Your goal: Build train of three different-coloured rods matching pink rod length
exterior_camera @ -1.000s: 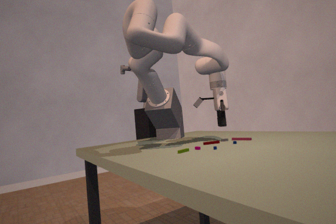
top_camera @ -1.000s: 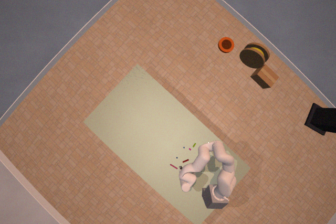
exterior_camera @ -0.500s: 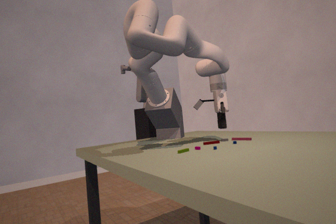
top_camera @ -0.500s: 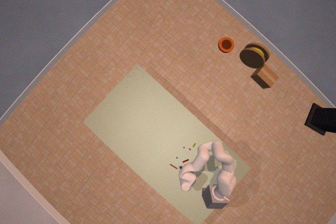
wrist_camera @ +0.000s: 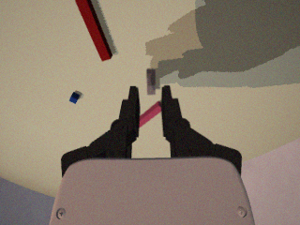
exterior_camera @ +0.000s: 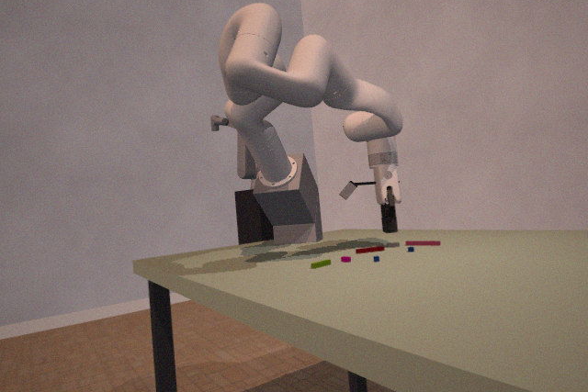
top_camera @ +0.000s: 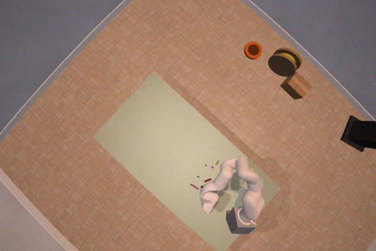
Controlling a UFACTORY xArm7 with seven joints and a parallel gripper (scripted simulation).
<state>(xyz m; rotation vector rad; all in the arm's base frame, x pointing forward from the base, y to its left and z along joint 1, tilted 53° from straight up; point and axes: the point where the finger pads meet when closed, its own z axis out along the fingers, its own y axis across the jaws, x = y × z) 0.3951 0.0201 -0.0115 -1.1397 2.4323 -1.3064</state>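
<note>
Right now my hand is 5 cm above the grey rod. From my hand the other things lie so: red rod 8 cm to the right, 5 cm below, 2 cm behind; magenta rod 21 cm to the right, 5 cm below; pink rod 7 cm ahead, 5 cm below, 3 cm to the left.
</note>
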